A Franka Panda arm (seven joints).
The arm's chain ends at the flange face. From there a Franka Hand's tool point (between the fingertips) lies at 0.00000 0.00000 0.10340 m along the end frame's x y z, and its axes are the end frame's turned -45 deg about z.
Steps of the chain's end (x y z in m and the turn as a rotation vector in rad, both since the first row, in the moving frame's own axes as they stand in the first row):
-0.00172 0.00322 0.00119 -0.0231 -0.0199 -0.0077
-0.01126 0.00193 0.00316 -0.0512 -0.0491 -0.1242
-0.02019 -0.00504 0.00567 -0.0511 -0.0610 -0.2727
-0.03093 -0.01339 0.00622 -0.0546 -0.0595 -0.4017
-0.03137 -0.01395 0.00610 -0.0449 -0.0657 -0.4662
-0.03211 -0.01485 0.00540 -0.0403 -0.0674 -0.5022
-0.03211 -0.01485 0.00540 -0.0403 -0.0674 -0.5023
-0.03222 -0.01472 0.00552 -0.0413 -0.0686 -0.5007
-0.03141 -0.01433 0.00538 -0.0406 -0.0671 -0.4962
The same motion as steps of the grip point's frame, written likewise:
-0.00664 0.00131 0.00114 -0.0023 -0.0304 -0.0077
-0.01663 -0.00599 0.00290 -0.0015 -0.0709 -0.1242
-0.01890 -0.01744 0.00534 0.0070 -0.0793 -0.2727
-0.02058 -0.03004 0.00589 0.0035 -0.0807 -0.4017
-0.02045 -0.03166 0.00578 0.0147 -0.0782 -0.4662
-0.02023 -0.03317 0.00509 0.0192 -0.0762 -0.5022
-0.02023 -0.03317 0.00509 0.0192 -0.0762 -0.5023
-0.02056 -0.03313 0.00520 0.0193 -0.0777 -0.5007
-0.02010 -0.03229 0.00507 0.0187 -0.0762 -0.4962

